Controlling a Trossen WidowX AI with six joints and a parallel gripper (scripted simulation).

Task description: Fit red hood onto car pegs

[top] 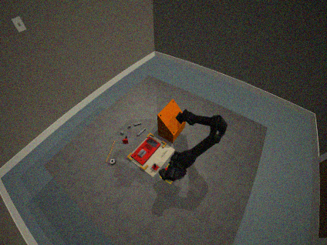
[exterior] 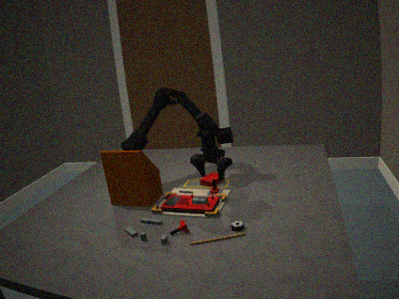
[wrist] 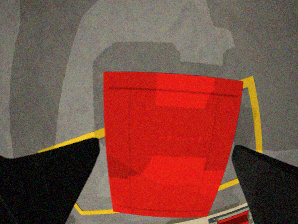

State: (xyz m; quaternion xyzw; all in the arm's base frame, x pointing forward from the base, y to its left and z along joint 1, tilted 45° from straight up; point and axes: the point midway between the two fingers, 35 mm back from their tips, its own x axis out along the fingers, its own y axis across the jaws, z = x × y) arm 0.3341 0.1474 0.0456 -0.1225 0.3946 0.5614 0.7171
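Now: gripper tip 21 cm to the left of the cream jig and 4 cm past it. The rest, counted from my gripper tip: black wheel: 39 cm to the right, 16 cm ahead; then red hood: right at my gripper tip.
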